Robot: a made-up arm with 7 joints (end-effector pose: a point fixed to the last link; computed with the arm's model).
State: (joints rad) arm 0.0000 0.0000 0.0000 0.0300 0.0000 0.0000 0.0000
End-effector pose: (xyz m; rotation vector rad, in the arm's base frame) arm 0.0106 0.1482 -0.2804 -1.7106 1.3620 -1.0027
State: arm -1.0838 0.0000 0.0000 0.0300 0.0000 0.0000 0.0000
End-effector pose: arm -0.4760 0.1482 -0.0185 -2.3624 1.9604 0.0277
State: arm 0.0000 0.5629 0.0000 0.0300 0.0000 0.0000 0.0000
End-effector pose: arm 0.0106 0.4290 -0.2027 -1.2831 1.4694 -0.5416
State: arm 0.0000 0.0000 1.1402 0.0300 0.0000 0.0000 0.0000
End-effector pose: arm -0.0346 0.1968 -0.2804 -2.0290 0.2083 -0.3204
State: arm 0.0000 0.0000 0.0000 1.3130 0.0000 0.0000 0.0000
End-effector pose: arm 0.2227 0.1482 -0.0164 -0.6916 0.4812 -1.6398
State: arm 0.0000 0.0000 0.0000 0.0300 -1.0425 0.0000 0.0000
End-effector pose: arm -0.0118 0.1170 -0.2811 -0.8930 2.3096 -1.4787
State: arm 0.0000 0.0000 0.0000 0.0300 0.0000 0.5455 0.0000
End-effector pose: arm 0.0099 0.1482 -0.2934 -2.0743 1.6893 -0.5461
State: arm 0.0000 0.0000 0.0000 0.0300 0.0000 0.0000 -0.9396
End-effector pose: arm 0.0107 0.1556 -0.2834 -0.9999 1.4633 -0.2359
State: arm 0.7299 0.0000 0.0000 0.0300 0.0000 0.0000 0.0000
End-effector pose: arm 0.3608 0.1482 -0.1269 -1.1509 0.8735 -1.4359
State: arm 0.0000 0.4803 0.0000 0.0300 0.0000 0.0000 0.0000
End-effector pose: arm 0.0106 0.3912 -0.2239 -1.3473 1.4600 -0.6077
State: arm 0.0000 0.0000 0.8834 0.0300 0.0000 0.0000 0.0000
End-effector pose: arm -0.0200 0.1910 -0.2804 -2.0041 0.4708 -0.4801
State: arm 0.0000 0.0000 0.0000 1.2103 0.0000 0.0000 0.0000
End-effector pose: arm 0.2202 0.1482 -0.0453 -0.7785 0.5550 -1.6097
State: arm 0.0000 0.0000 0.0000 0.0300 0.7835 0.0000 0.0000
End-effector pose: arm 0.0021 0.1765 -0.2807 -2.0039 0.5642 -0.5583
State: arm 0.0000 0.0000 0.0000 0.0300 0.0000 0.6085 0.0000
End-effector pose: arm 0.0093 0.1482 -0.2948 -2.1122 1.7241 -0.4855
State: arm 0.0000 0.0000 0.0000 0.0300 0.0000 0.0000 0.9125
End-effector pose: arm 0.0104 0.1463 -0.2729 -2.3095 0.9636 -1.8131
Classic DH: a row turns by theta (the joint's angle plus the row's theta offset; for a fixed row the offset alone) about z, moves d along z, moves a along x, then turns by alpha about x. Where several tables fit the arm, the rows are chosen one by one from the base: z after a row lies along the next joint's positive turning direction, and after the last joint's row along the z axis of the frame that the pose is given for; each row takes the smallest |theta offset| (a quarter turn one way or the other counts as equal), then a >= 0, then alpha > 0; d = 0 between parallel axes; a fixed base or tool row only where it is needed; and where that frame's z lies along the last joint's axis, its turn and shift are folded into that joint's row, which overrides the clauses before.
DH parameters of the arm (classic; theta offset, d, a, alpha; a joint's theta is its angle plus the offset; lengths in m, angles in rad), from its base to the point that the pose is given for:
base (fixed): 0 0.2547 -0.0152 1.5708
joint 1: -1.5708 -0.1543 0.0108 -1.5708
joint 2: -1.5708 -0.0347 0.017 1.5708
joint 3: -1.5708 -0.2503 0.0102 -1.5708
joint 4: 0 -0.0148 -0.024 1.5708
joint 5: 0 -0.2805 -0.0147 1.5708
joint 6: 1.5708 0.0028 0.0102 1.5708
joint 7: 1.4287 -0.0149 -0.0074 -2.6523
tool (fixed): 2.8316 0.01 0 0

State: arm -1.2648 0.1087 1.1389 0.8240 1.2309 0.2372 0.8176
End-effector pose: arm -0.3853 0.4021 0.1256 -1.2790 -0.2845 -0.4354
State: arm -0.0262 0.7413 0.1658 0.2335 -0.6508 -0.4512 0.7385
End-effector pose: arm 0.0346 0.4799 -0.1285 -1.0755 2.0368 -1.4930
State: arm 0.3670 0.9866 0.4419 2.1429 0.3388 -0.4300 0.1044
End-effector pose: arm 0.0885 0.2471 0.3209 1.3927 -0.0332 -1.4340
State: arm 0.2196 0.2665 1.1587 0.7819 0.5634 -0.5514 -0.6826
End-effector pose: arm 0.0803 0.4470 -0.0810 -0.6130 -0.7989 0.2692
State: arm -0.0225 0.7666 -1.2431 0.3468 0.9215 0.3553 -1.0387
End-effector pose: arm 0.0257 0.4165 -0.2068 -0.3415 1.8448 0.1875
